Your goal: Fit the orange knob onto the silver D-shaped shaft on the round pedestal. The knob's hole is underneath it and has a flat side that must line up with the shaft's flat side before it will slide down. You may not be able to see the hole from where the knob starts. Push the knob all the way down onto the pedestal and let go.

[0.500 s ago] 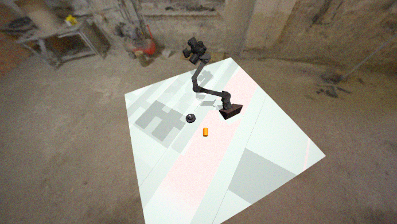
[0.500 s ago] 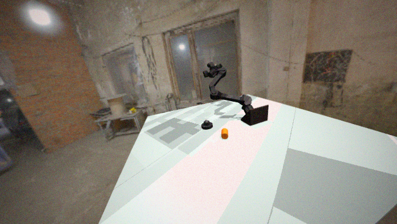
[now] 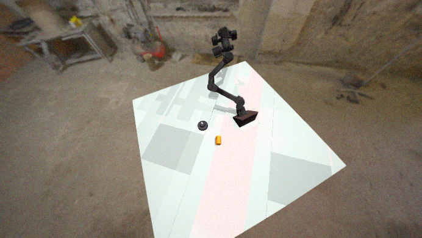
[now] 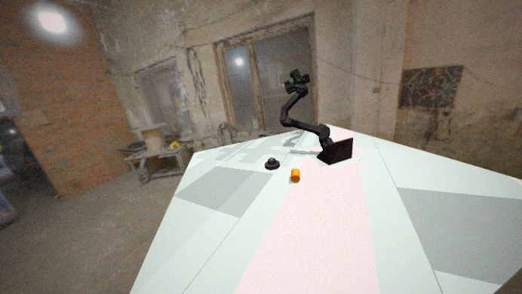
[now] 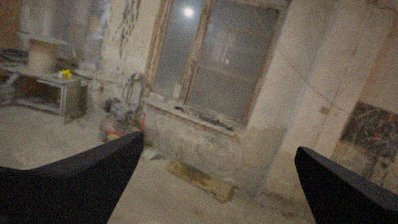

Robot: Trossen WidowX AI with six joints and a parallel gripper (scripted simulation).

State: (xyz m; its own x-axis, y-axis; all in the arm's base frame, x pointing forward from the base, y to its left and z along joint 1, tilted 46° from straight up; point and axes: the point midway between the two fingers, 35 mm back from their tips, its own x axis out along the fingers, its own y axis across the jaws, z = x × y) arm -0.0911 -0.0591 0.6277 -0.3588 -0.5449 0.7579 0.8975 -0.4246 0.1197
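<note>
Now: gripper tip 40 cm short of the orange knob, 62 cm to the right of it and 43 cm above it. The rest, counted from my gripper tip: round pedestal: 44 cm ahead, 43 cm to the left, 41 cm below.
</note>
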